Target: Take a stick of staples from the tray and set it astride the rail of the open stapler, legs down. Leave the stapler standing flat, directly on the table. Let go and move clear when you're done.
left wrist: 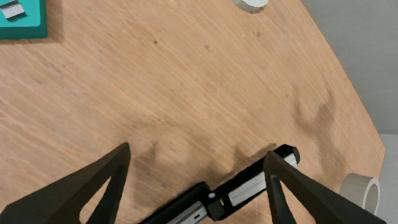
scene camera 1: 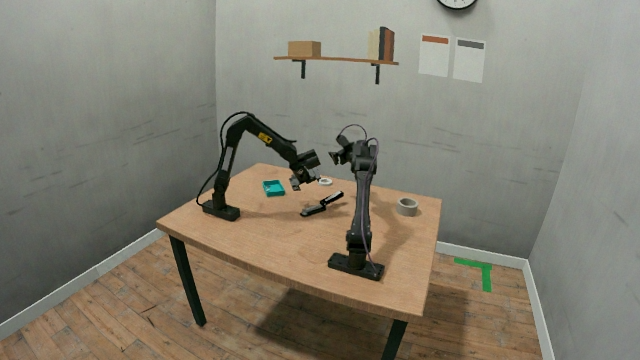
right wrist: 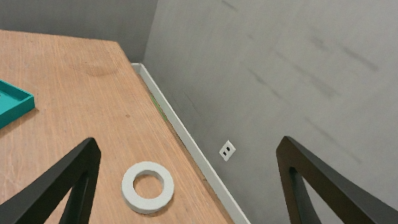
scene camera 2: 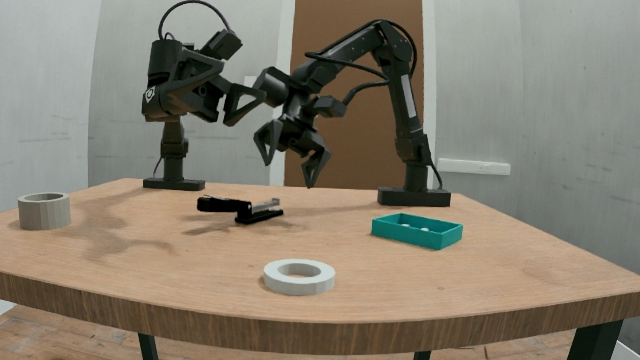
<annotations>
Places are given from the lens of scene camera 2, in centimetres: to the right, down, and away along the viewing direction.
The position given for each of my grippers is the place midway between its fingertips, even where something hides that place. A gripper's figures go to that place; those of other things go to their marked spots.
my left gripper (scene camera 2: 290, 176): -5, -1, 68
my right gripper (scene camera 2: 245, 82): -10, -13, 47
teal tray (scene camera 2: 424, 238): 17, 10, 60
black stapler (scene camera 2: 247, 215): -14, 7, 70
The marked spots on the teal tray and the black stapler are 32 cm apart.
</annotations>
